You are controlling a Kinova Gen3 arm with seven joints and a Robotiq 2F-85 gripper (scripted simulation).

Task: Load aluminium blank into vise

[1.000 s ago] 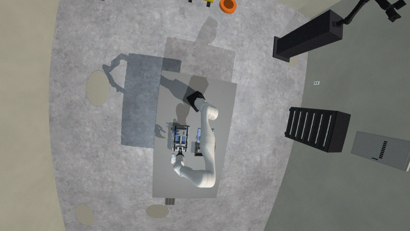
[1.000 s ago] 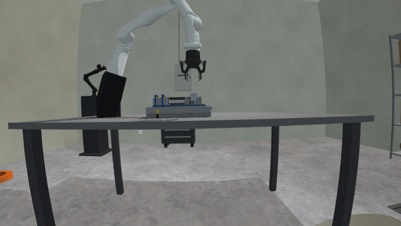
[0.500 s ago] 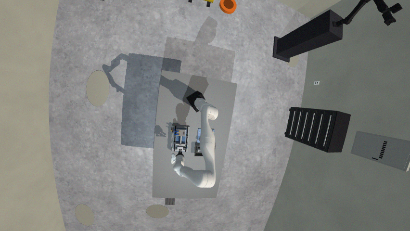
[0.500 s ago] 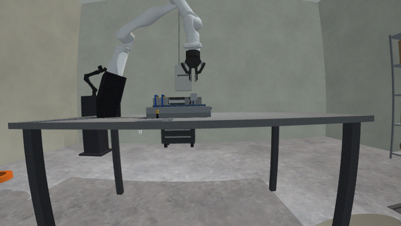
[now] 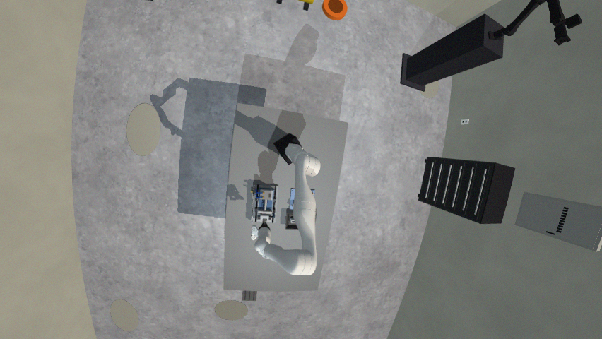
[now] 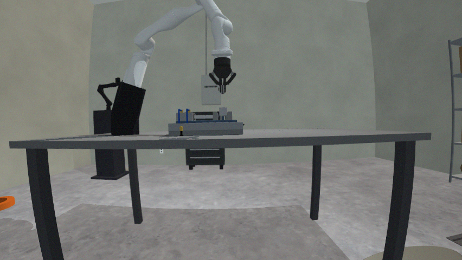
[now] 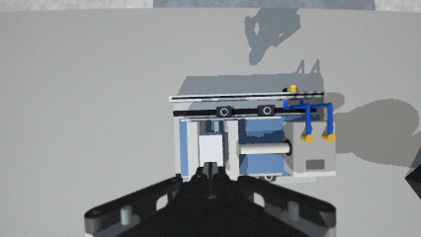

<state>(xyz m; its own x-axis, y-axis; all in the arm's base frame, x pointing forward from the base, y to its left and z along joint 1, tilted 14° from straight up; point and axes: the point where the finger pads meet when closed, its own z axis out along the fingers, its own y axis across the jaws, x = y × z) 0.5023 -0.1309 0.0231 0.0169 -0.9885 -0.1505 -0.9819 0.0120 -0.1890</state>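
The white rod lies 9 cm behind my hand and 12 cm below it. From my hand the other things lie so: brass blank 18 cm behind, 33 cm to the left, 17 cm below; then vise 7 cm behind, 16 cm below.
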